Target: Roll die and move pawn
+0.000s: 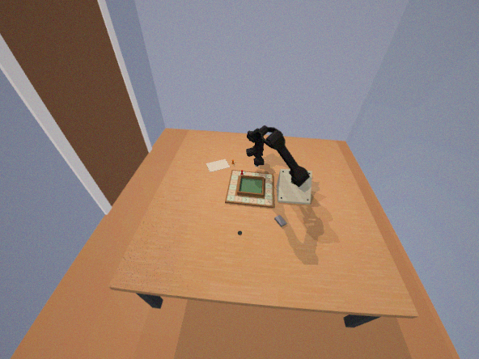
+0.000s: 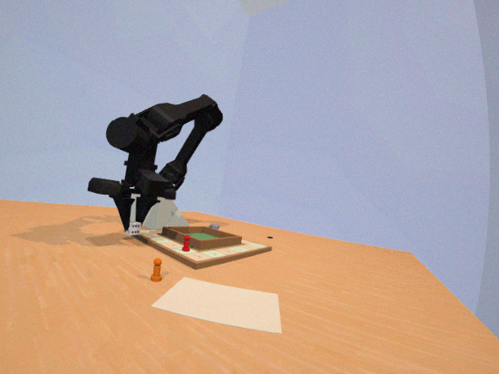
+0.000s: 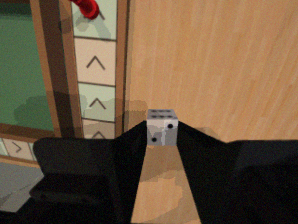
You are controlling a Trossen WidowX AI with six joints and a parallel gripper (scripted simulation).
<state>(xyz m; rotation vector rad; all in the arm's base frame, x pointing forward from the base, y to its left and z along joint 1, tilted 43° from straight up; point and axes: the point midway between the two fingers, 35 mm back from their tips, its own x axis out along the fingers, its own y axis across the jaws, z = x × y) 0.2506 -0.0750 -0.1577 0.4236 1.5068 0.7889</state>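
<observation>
Now: gripper tip 9 cm short of the red pawn, 9 cm to the right of it and 1 cm above it. The rest, counted from my gripper tip: white die right at my gripper tip; green tray 1 cm ahead, 19 cm to the left, 3 cm below; orange pawn 18 cm ahead, 2 cm to the right, 2 cm below.
</observation>
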